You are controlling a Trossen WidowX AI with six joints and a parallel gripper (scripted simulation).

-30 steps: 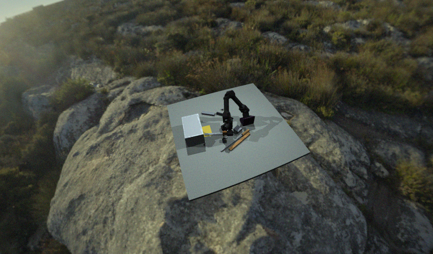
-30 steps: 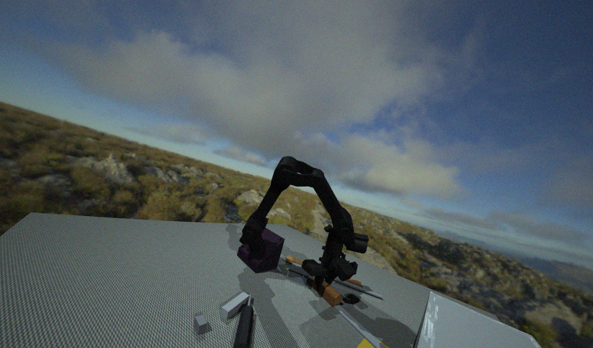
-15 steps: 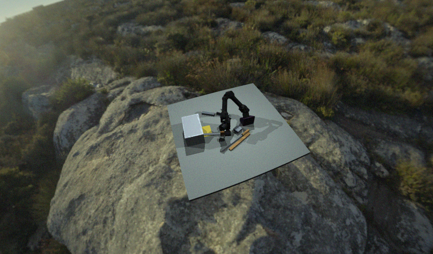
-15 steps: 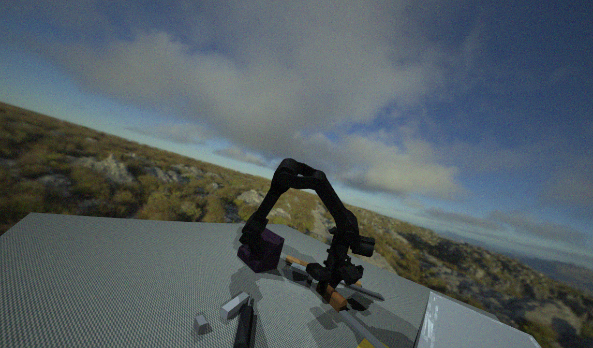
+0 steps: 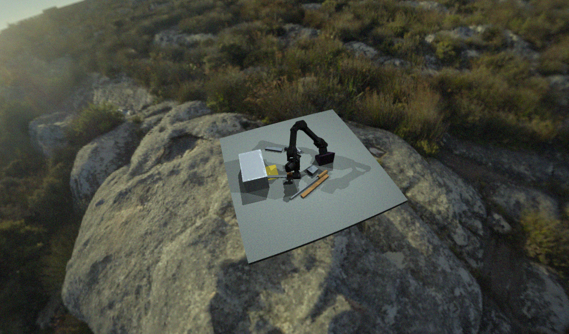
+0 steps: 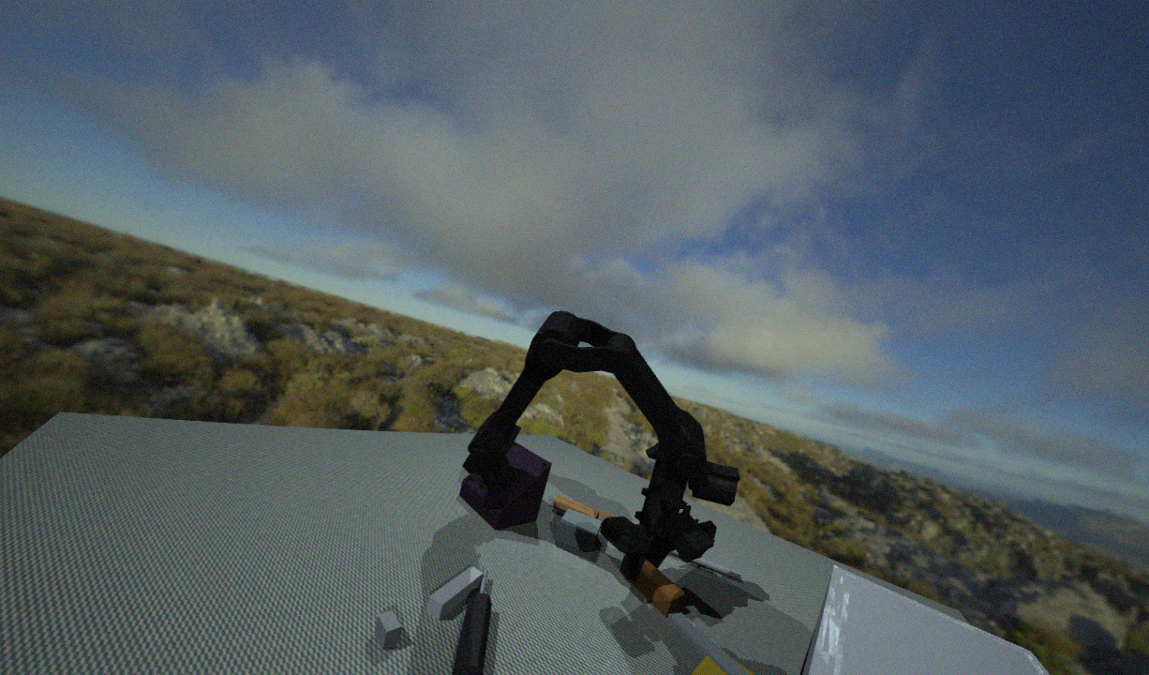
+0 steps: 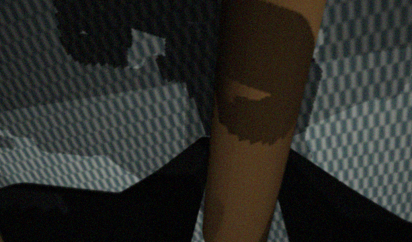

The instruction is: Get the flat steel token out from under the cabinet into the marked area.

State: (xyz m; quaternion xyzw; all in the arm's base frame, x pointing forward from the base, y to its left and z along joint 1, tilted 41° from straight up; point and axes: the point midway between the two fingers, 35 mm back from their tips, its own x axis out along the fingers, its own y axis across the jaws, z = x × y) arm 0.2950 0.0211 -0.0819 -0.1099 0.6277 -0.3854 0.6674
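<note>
My gripper tip is now 14 cm past the grey block, 2 cm to the right of it and 1 cm below it. Also, from my gripper tip: grey bar: 14 cm behind, 27 cm to the right; then small grey cube: 12 cm behind, 36 cm to the right; then wooden stick: 10 cm behind, 16 cm to the left.
</note>
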